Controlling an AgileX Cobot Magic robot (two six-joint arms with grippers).
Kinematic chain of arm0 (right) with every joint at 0, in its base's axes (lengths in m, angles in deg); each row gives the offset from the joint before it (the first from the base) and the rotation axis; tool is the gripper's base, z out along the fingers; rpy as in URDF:
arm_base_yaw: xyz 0 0 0.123 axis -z
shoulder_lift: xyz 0 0 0 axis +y
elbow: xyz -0.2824 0 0.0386 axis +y
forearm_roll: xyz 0.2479 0 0.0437 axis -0.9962 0 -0.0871
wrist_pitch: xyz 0 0 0 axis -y
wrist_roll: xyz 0.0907 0 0.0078 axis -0.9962 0 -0.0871
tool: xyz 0 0 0 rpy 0 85 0
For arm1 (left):
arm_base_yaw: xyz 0 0 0.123 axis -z
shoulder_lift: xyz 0 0 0 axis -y
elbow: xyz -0.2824 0 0.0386 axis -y
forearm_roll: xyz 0.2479 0 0.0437 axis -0.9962 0 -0.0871
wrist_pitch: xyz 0 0 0 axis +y
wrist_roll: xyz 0.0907 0 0.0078 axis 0.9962 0 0.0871
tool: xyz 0 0 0 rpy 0 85 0
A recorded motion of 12 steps. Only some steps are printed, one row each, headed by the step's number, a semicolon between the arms.
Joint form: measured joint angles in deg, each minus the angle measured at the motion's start. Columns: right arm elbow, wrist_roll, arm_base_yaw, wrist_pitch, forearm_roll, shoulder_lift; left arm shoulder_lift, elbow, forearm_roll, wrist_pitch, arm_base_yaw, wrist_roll.
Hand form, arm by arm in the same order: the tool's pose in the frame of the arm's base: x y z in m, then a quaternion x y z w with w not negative. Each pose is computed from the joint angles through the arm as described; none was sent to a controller.
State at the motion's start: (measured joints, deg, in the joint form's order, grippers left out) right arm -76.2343 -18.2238 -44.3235 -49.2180 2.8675 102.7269; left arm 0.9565 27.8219 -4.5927 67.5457 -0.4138 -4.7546
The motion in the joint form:
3: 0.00 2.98 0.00 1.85 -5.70 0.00; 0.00 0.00 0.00 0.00 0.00 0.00
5: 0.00 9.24 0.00 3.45 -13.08 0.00; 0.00 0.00 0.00 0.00 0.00 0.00
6: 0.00 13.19 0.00 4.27 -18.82 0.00; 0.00 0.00 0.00 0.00 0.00 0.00
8: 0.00 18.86 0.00 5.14 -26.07 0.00; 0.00 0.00 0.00 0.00 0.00 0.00
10: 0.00 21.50 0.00 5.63 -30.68 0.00; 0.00 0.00 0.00 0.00 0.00 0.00
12: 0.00 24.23 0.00 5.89 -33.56 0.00; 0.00 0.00 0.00 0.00 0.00 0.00
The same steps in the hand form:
3: 0.2652 0.2637 0.2336 -0.23402 0.95455 0.10926 0.14875; -0.0114 0.0067 0.2640 -0.04368 0.88021 0.02201 0.47206
5: 0.2614 0.2715 0.2354 -0.25037 0.94508 0.15489 0.14196; -0.0114 0.0067 0.2640 -0.04368 0.88021 0.02201 0.47206
6: 0.2583 0.2771 0.2373 -0.25422 0.93864 0.18983 0.13527; -0.0114 0.0067 0.2640 -0.04368 0.88021 0.02201 0.47206
8: 0.2548 0.2838 0.2403 -0.26294 0.92732 0.23239 0.13013; -0.0114 0.0067 0.2640 -0.04368 0.88021 0.02201 0.47206
10: 0.2529 0.2880 0.2426 -0.25967 0.92140 0.26012 0.12624; -0.0114 0.0067 0.2640 -0.04368 0.88021 0.02201 0.47206
12: 0.2517 0.2905 0.2442 -0.26596 0.91490 0.27603 0.12662; -0.0114 0.0067 0.2640 -0.04368 0.88021 0.02201 0.47206

